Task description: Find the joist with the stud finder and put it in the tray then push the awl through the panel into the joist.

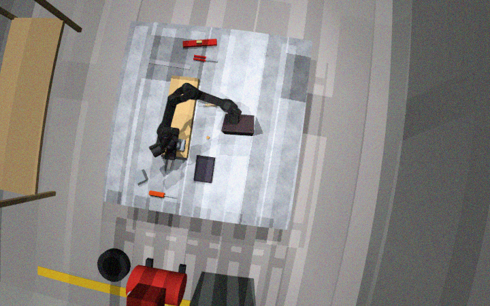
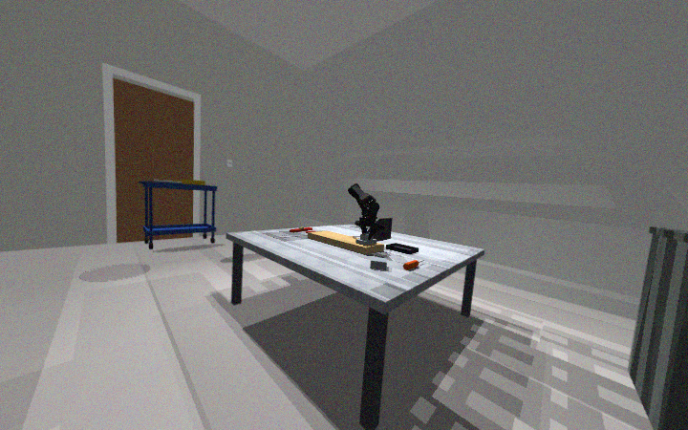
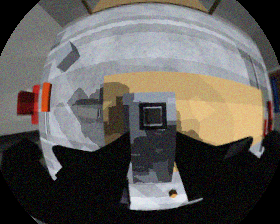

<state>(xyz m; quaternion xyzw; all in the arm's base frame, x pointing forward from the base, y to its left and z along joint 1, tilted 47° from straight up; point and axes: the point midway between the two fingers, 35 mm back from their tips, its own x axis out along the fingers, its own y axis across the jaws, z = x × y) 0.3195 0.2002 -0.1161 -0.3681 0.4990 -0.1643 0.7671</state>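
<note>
The dark tray lies 22 cm behind my gripper tip, 11 cm to the left of it and 5 cm below it. Round my gripper tip: small white piece 14 cm to the left, 6 cm below, 1 cm ahead; orange bit 19 cm behind, 9 cm to the right, 6 cm below; stud finder 2 cm above, 1 cm ahead.
</note>
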